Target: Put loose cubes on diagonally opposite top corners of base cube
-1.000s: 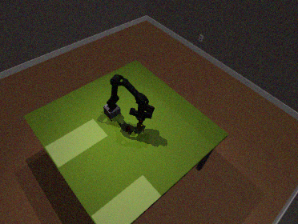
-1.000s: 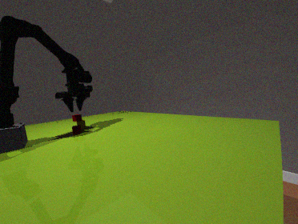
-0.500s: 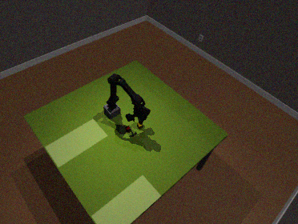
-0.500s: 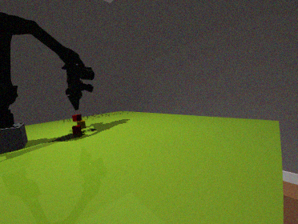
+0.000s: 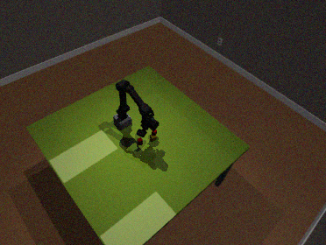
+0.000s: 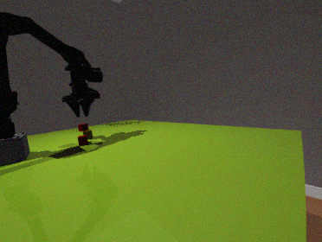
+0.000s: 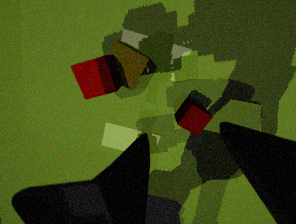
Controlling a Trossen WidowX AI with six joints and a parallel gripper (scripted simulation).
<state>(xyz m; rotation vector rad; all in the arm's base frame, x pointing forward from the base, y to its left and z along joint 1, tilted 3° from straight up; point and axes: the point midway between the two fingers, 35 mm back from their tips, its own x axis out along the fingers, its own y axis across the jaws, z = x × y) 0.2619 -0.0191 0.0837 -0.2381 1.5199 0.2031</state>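
Right now my gripper tip is 10 cm above the red cube, 4 cm to the left of it and 2 cm past it. The rest, counted from my gripper tip: yellow base cube (9 cm below, 6 cm to the left, 3 cm ahead).
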